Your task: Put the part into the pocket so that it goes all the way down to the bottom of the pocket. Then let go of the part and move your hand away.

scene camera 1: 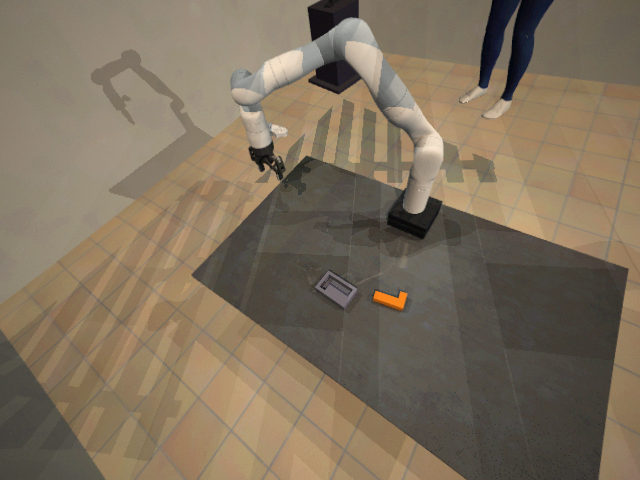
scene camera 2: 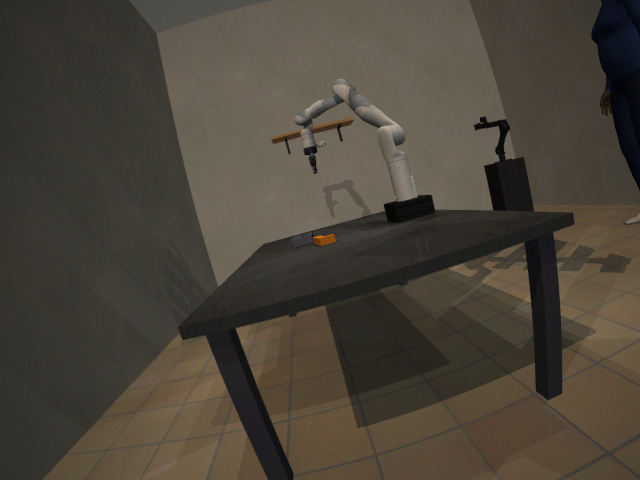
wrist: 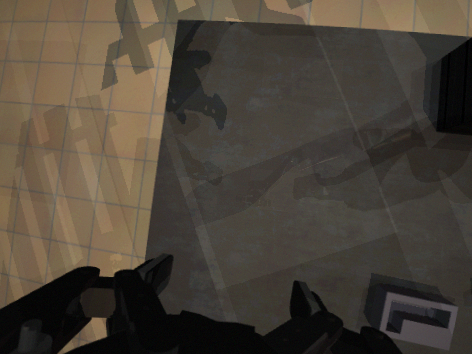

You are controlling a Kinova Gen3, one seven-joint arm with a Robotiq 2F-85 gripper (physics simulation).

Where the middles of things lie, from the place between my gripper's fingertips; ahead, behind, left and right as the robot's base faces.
Scene:
Right now the grey pocket block [scene camera 1: 335,289] is 38 cm to the left of my hand, 31 cm below it and 9 cm ahead of it.

